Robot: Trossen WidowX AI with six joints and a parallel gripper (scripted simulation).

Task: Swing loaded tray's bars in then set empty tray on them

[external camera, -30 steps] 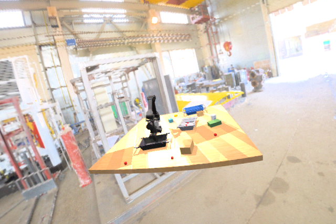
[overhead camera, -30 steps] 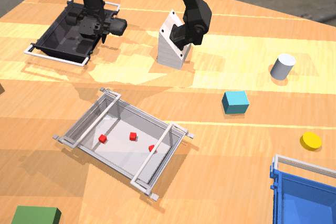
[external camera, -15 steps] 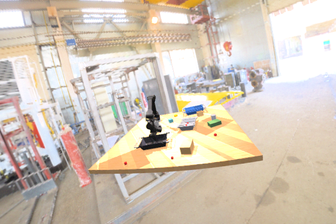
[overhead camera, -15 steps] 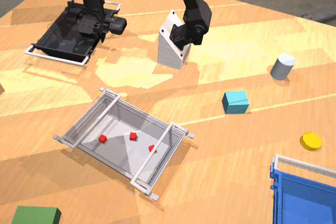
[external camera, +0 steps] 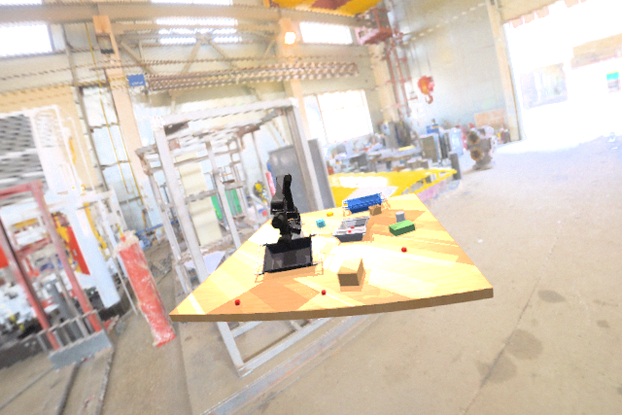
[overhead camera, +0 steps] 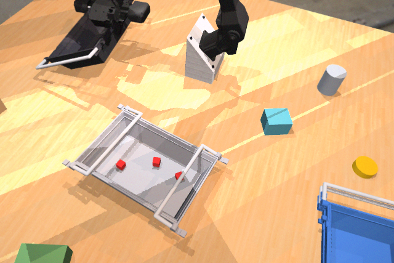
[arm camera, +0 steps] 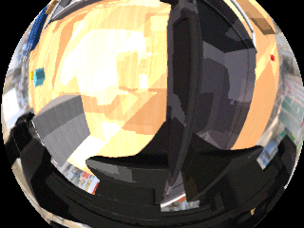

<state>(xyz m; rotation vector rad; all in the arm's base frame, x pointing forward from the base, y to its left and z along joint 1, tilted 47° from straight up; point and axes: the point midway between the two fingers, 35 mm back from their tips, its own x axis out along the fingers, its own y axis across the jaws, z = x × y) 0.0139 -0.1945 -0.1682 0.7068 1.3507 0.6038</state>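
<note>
Now: the black tray 8 cm to the right of my gripper tip. Round my gripper tip: green block 61 cm ahead, 9 cm to the left, 6 cm below; then cyan block 47 cm to the left, 14 cm ahead, 5 cm below; then small red cube 31 cm to the right, 21 cm behind, 7 cm below.
</note>
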